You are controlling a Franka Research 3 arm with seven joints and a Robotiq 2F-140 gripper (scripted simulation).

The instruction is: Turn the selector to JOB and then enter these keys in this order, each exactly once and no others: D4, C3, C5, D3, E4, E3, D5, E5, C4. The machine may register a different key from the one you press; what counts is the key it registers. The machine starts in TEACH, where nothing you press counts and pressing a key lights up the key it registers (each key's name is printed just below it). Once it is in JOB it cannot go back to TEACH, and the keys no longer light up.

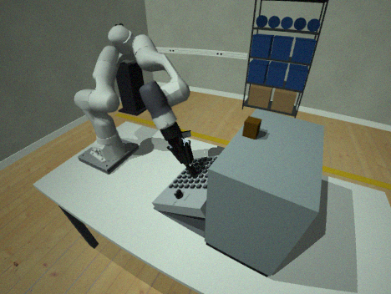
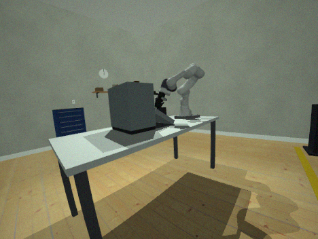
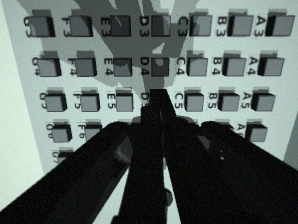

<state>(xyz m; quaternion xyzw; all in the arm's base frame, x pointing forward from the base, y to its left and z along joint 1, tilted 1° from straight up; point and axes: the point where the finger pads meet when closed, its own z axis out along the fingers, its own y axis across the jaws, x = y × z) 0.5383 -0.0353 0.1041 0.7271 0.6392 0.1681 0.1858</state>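
The key lies 5 cm ahead of my hand, 3 cm to the left of it and 1 cm below it. From my hand the other things lie so: selector knob (13 cm to the right, 2 cm below).
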